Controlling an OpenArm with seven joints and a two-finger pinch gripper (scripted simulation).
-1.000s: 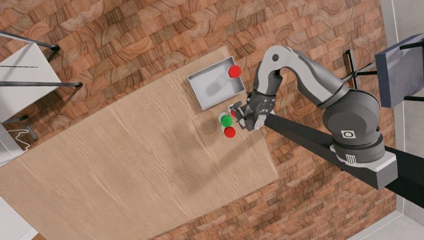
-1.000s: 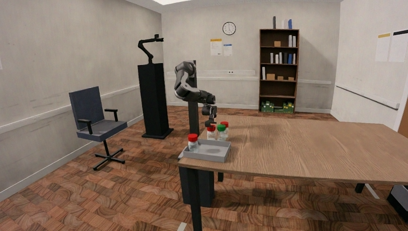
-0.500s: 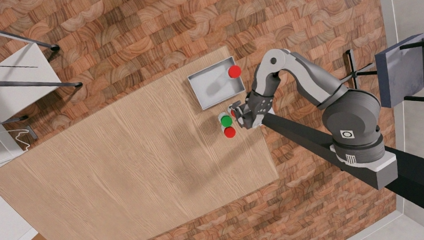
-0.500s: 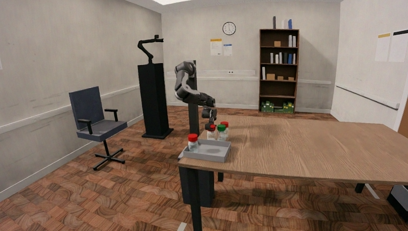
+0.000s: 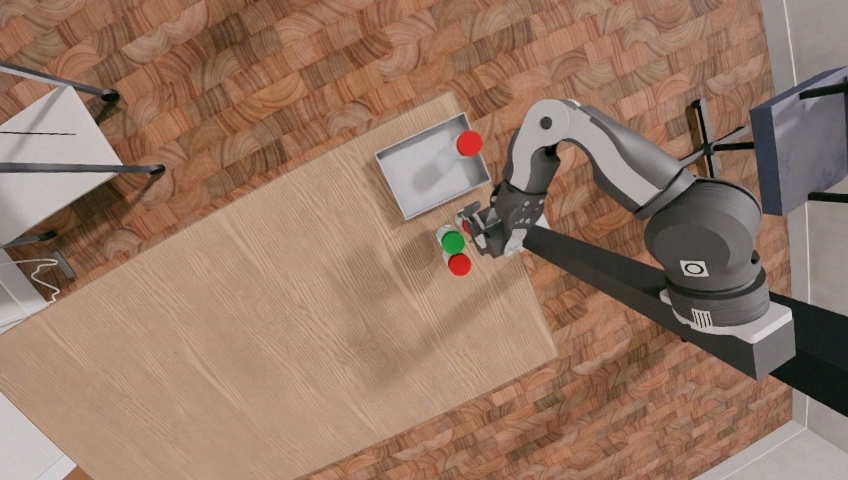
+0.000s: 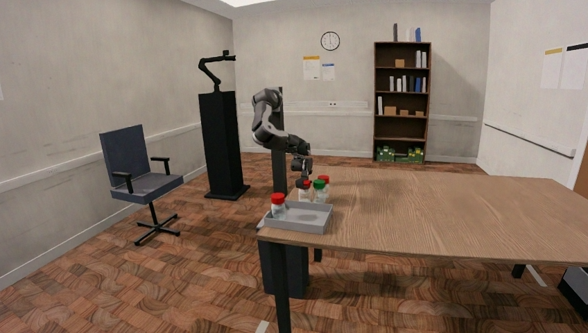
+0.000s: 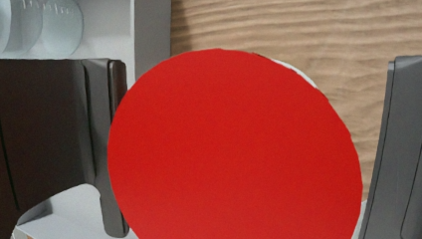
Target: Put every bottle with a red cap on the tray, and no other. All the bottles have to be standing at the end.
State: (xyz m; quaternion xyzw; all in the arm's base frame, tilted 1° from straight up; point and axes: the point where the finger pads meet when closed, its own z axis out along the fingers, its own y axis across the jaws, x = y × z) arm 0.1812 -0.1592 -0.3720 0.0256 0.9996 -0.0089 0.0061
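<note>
Now: the green-capped bottle 7 cm ahead of my hand, 1 cm to the left of it and 5 cm below it. Round my hand: grey tray (1 cm ahead, 16 cm to the right, 8 cm below).
</note>
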